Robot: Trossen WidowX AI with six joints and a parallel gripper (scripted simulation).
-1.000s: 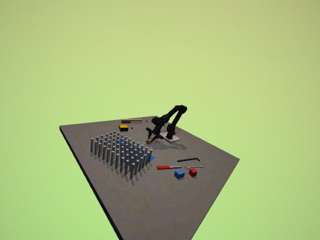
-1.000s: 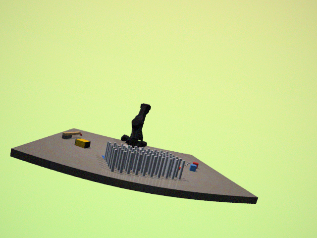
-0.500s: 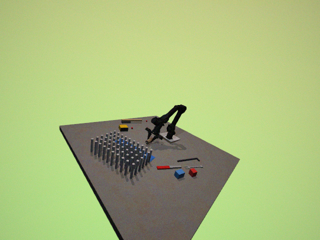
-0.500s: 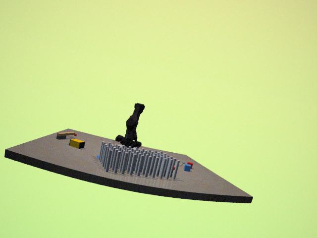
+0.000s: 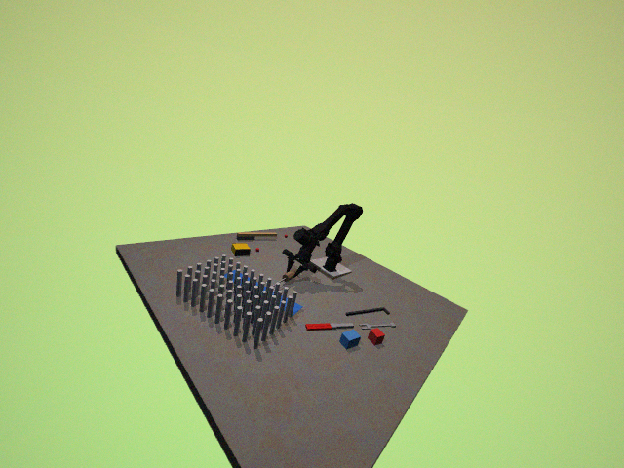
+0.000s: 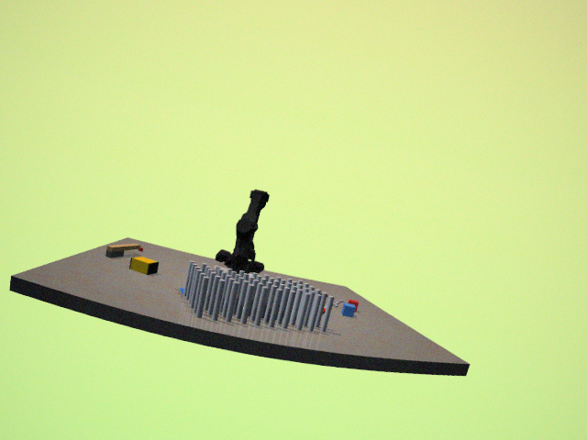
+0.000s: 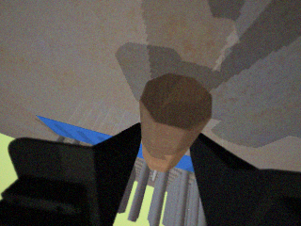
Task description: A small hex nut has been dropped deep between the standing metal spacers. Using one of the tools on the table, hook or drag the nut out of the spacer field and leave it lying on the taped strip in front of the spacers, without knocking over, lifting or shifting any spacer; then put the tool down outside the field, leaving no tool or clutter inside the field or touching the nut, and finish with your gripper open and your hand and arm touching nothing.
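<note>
My gripper tip is 170 mm short of the blue taped strip, 20 mm to the right of it and 30 mm above it. Also, from my gripper tip: red-handled tool 20 mm ahead, 340 mm to the left, 30 mm below; brown-handled tool 90 mm ahead, 40 mm to the left; hex nut 300 mm ahead, 130 mm to the left, 30 mm below.
</note>
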